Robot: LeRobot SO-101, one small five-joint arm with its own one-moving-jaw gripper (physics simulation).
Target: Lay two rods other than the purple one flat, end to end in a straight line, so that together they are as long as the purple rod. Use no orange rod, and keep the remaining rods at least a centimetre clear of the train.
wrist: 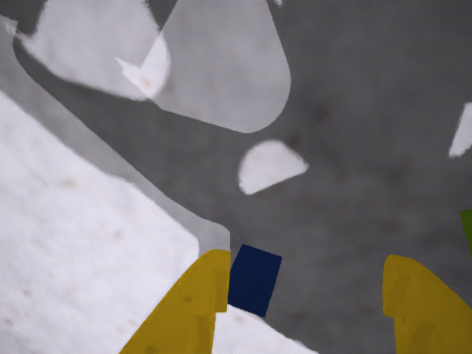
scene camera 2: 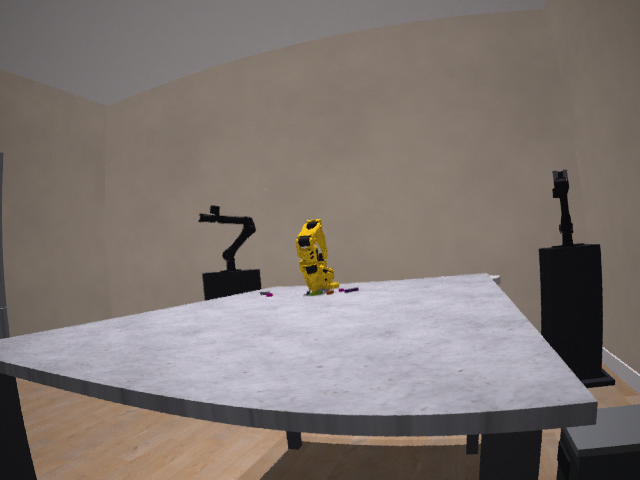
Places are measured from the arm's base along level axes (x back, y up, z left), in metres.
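Where they show: hand, its tool point: [wrist: 229, 273] [scene camera 2: 310, 289]; arm's base, origin of its link: [scene camera 2: 322, 289].
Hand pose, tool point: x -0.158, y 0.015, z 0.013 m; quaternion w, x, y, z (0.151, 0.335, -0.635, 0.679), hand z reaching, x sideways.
Note:
Each offset is from my tool point to the centre of the thing. "spot": to the spot under its first point. Level surfaces: height alone.
The purple rod @(dx +0.004, dy -0.010, dz +0.136 m) [scene camera 2: 351, 289] lies flat at the far part of the table, right of the yellow arm's base. A magenta piece @(dx +0.029, dy -0.010, dz +0.095 m) [scene camera 2: 341, 290] and an orange rod @(dx -0.039, dy -0.010, dz +0.079 m) [scene camera 2: 329, 292] lie beside it. A green rod @(dx -0.046, dy -0.010, dz +0.033 m) [scene camera 2: 315, 293] lies in front of the arm; a green piece @(spot: dx -0.023, dy -0.011, dz +0.037 m) [wrist: 467, 230] shows at the right edge of the wrist view. A dark blue block @(dx -0.008, dy -0.010, dz -0.005 m) [wrist: 256, 280] lies beyond the left jaw's tip, partly behind that jaw. My gripper [wrist: 306, 255] is open, with a wide gap between its yellow jaws. The jaws do not press on the block. The jaw tips are too small to make out in the scene view.
Another magenta piece @(dx -0.041, dy -0.010, dz -0.130 m) [scene camera 2: 268, 295] and a dark grey piece @(dx +0.027, dy -0.010, dz -0.179 m) [scene camera 2: 264, 292] lie left of the yellow arm [scene camera 2: 312, 258]. The pale marble table @(dy -0.015 m) [scene camera 2: 310, 361] carries broad shadows in the wrist view. Two black arms [scene camera 2: 240, 240] [scene camera 2: 566, 211] stand on pedestals beyond the table.

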